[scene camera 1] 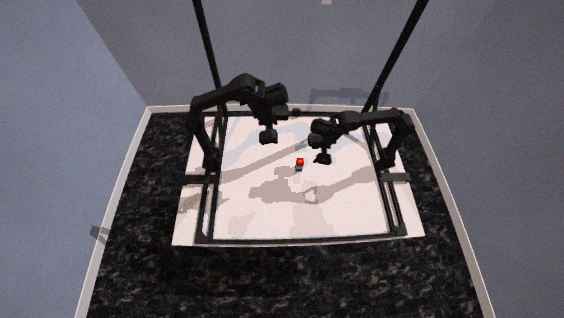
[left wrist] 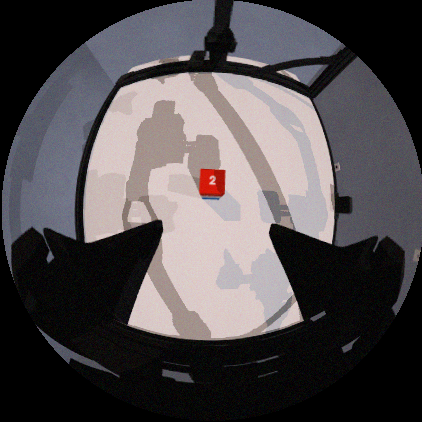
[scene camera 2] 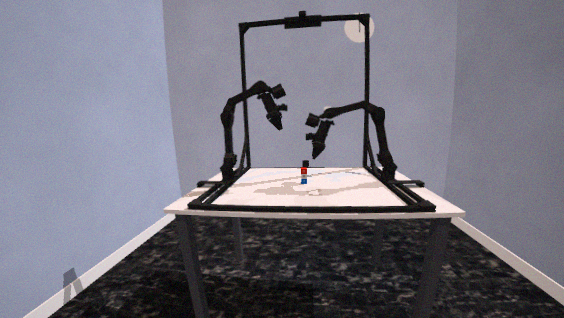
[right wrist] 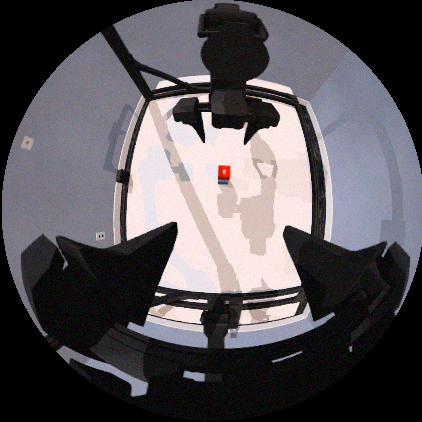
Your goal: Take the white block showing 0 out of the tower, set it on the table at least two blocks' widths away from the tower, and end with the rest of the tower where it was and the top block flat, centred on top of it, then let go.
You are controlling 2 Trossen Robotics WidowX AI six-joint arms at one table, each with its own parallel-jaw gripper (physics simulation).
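A three-block tower stands upright on the table: a red block showing 2 on top, the white block in the middle and a blue block at the bottom. The 0 on the white block is too small to read. My left gripper is open and empty, above and to the right of the tower in the scene views. My right gripper is open and empty, higher and farther off to the left.
The white table bears a black frame along its edges, with upright posts at the back. A small black box sits at the back edge. Arm shadows cross the table around the tower.
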